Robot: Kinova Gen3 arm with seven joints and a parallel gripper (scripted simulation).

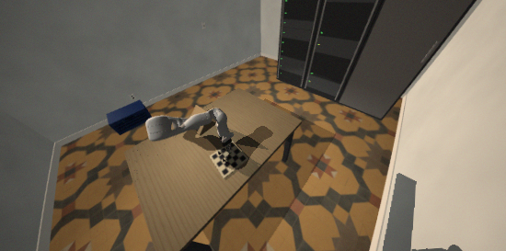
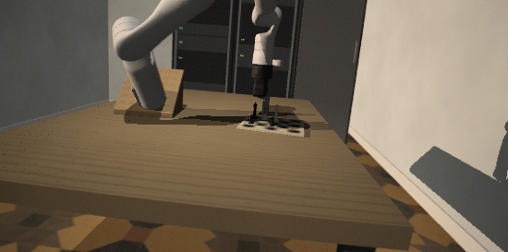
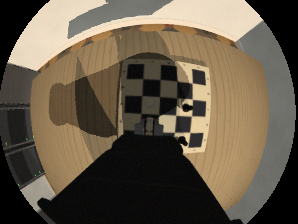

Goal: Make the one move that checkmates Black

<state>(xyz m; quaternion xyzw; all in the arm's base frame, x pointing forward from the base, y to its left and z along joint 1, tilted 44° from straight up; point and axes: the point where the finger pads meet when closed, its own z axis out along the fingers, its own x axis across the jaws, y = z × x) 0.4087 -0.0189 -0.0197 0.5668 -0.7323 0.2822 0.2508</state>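
Right now the tall black piece is 40 mm behind my hand, 10 mm to the left of it and 10 mm below it. The rest, counted from my hand: white piece: 40 mm ahead, 10 mm to the right, 10 mm below; then chessboard: 50 mm to the right, 40 mm below, 30 mm ahead.
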